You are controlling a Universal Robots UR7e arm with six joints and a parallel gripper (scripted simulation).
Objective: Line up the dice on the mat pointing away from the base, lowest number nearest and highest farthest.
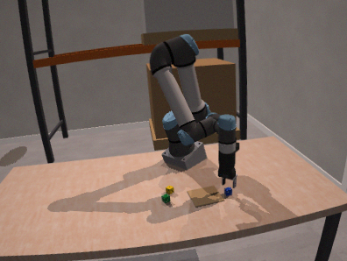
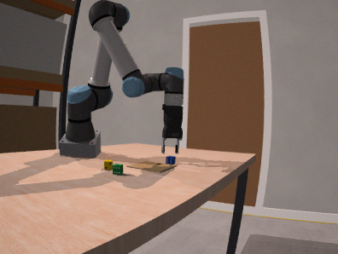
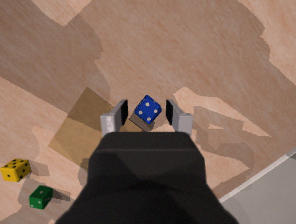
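Now: hand 10 mm short of the blue die, 10 mm to the left of it and 40 mm above it. The rest, counted from my hand: tan mat: 20 mm behind, 110 mm to the right, 60 mm below; then green die: 40 mm behind, 300 mm to the right, 40 mm below; then yellow die: 110 mm behind, 260 mm to the right, 40 mm below.
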